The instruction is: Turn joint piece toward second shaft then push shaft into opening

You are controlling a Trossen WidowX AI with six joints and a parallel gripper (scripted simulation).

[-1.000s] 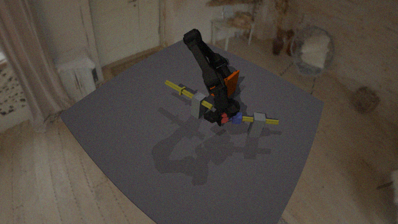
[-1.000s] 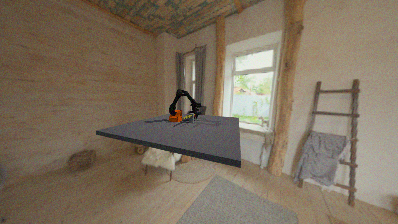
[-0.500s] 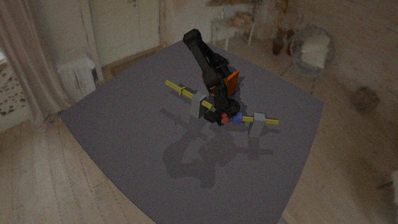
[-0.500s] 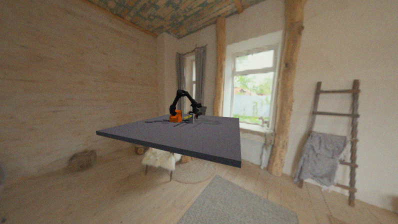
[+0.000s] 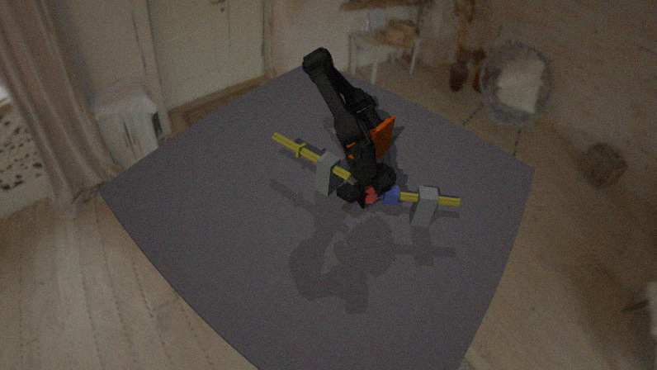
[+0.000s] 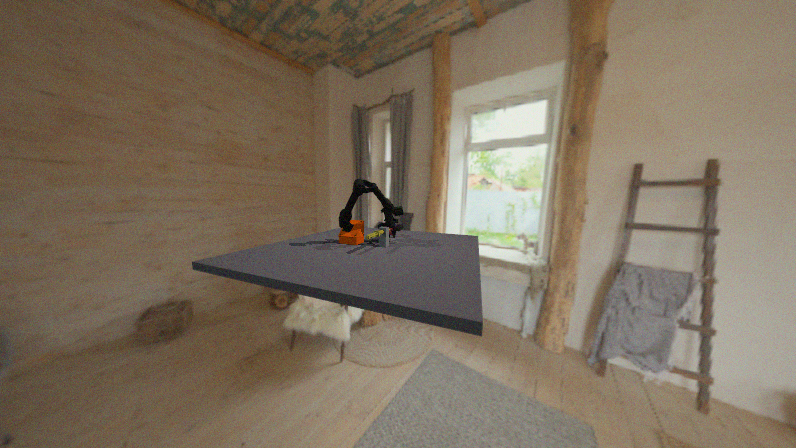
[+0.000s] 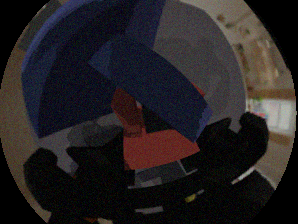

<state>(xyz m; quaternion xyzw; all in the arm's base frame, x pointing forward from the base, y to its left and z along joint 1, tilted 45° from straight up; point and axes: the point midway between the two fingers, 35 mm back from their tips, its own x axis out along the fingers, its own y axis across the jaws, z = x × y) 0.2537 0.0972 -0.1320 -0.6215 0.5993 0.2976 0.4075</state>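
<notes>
Now: gripper tip 5 cm below the red joint piece.
</notes>
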